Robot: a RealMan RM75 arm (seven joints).
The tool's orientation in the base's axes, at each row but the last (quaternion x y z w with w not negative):
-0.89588 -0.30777 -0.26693 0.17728
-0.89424 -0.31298 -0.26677 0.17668
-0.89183 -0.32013 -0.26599 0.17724
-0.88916 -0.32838 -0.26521 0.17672
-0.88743 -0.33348 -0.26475 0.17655
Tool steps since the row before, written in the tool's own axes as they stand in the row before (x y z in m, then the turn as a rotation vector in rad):
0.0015 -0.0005 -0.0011 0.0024 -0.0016 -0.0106
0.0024 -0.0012 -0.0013 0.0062 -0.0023 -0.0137
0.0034 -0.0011 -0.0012 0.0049 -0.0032 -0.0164
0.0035 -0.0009 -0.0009 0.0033 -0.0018 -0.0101
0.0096 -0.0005 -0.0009 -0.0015 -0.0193 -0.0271
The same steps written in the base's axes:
0.0003 0.0005 0.0018 -0.0033 -0.0028 0.0101
0.0003 0.0014 0.0026 -0.0024 -0.0020 0.0149
0.0011 0.0018 0.0031 -0.0048 -0.0033 0.0164
0.0013 0.0019 0.0029 -0.0027 -0.0020 0.0102
0.0055 0.0047 0.0064 -0.0237 -0.0002 0.0234

